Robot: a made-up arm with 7 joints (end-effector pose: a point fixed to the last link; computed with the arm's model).
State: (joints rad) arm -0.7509 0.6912 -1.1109 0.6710 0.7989 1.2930 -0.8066
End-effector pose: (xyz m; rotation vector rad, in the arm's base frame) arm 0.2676 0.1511 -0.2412 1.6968 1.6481 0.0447
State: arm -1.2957 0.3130 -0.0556 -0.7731 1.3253 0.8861 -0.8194
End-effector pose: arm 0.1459 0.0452 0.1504 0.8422 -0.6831 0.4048
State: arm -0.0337 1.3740 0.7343 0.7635 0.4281 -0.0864 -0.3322
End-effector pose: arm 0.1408 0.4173 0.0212 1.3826 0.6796 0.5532
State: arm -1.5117 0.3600 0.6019 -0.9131 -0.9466 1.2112 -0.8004
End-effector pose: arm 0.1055 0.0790 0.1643 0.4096 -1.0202 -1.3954
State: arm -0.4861 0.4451 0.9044 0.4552 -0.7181 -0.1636 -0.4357
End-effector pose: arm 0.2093 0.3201 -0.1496 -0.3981 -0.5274 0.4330
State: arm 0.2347 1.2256 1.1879 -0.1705 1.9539 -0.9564 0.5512
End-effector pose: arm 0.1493 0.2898 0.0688 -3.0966 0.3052 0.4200
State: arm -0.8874 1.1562 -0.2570 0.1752 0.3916 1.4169 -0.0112
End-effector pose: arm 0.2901 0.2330 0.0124 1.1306 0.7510 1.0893
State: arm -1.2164 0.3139 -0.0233 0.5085 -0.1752 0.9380 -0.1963
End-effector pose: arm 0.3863 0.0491 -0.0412 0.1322 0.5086 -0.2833
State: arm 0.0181 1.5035 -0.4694 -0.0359 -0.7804 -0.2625 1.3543
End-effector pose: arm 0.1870 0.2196 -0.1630 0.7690 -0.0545 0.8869
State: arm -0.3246 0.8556 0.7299 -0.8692 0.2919 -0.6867 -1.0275
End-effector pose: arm 0.1146 0.1021 0.0816 2.1949 -0.8097 -0.5378
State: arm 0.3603 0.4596 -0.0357 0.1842 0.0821 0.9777 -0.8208
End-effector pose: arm 0.0201 0.1964 -0.3111 -0.1856 1.8371 -0.3607
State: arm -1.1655 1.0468 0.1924 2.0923 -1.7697 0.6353 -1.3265
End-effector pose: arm 0.2057 0.3268 -0.1893 -1.4952 -0.8001 -0.0738
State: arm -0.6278 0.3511 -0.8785 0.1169 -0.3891 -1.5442 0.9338
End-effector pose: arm 0.1997 -0.0452 -0.1373 -1.0759 -0.9097 -0.0831
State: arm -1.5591 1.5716 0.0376 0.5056 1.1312 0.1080 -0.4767
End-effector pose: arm 0.1535 0.2792 0.2668 1.7436 0.1817 1.2139
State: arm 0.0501 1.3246 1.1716 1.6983 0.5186 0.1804 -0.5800
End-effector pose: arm -0.0665 0.4419 -0.1164 0.0997 1.3830 0.8894
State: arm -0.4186 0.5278 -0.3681 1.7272 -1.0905 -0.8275 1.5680
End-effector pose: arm 0.0760 0.2876 -0.3165 0.6227 0.1800 2.3488
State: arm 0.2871 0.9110 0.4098 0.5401 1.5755 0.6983 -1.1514
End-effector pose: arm 0.0681 0.3776 -0.1534 1.2628 2.4610 0.2985
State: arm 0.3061 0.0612 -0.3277 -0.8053 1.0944 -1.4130 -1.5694
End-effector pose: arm 0.0806 -0.0111 -0.0908 2.0586 -0.7191 -1.7714
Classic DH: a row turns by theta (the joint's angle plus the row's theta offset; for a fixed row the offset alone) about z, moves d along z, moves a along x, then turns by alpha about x. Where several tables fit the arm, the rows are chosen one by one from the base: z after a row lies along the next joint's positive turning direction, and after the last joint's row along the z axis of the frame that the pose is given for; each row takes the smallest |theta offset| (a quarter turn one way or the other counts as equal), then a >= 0, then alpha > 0; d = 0 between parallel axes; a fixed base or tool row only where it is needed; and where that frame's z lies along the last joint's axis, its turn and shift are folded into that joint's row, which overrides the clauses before.
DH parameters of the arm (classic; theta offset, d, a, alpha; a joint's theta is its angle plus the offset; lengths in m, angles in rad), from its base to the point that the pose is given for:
base (fixed): -0.071 0 0 -1.3004
joint 1: -1.3111 0.0526 -0.0192 -1.5708
joint 2: 1.2915 -0.0001 -0.0075 1.5708
joint 3: 1.5708 -0.1736 0.0097 -1.5708
joint 4: 1.5708 0.0026 0.0139 1.5708
joint 5: 0 0.1847 0 -1.5708
joint 6: -1.5708 0 0.053 1.5708
joint 7: 0 0 0 0

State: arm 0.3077 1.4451 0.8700 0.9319 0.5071 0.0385 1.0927
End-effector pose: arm 0.0728 0.4476 0.0244 2.1246 -0.0640 1.6320
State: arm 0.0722 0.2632 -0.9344 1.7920 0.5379 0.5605 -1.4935
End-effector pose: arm -0.1482 0.2337 -0.3292 0.2620 -2.7045 0.7617
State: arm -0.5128 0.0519 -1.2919 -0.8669 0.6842 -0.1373 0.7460
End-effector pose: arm 0.0314 -0.1055 0.0009 -0.4927 -1.2762 -0.4298
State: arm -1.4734 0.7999 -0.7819 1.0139 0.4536 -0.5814 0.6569
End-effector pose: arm 0.4004 0.1254 -0.0057 1.3415 -0.9535 0.0848
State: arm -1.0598 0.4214 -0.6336 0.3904 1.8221 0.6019 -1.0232
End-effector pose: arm 0.3485 -0.0117 -0.0659 2.2061 0.6166 0.0701
